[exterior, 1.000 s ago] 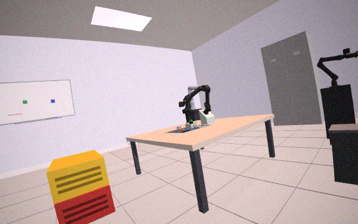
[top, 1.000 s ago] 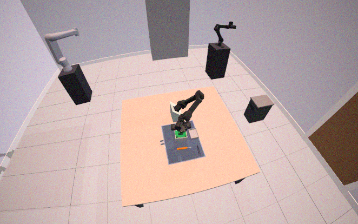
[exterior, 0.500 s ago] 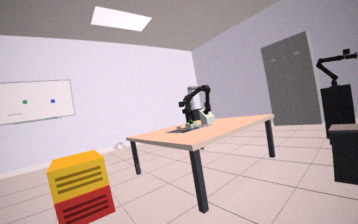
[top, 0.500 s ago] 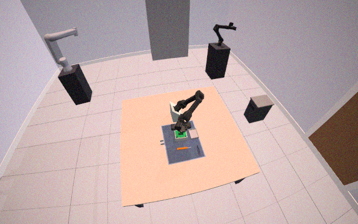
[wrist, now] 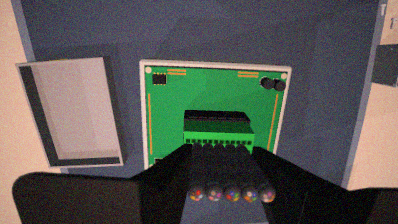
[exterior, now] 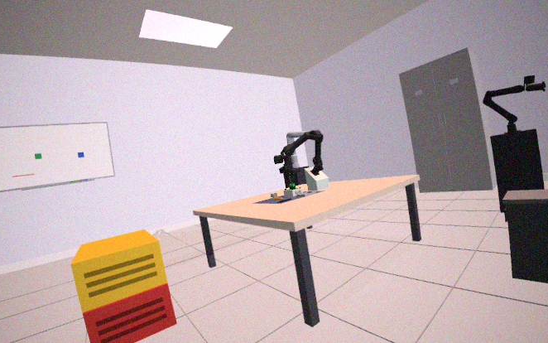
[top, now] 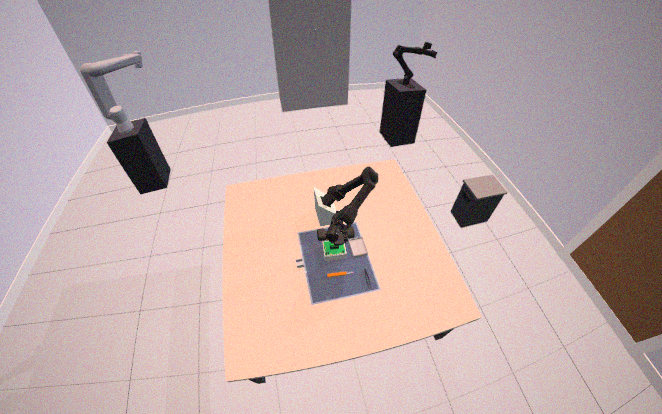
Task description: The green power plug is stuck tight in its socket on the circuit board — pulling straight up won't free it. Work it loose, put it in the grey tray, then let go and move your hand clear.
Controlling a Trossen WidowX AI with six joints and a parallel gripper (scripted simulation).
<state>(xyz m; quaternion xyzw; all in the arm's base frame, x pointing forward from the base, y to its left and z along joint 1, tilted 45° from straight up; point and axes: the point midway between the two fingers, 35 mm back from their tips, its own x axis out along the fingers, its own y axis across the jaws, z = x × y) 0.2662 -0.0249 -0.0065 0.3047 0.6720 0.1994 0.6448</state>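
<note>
My gripper tip is 2 cm above the green power plug. Round my gripper tip: blue mat 5 cm ahead, 11 cm below.
</note>
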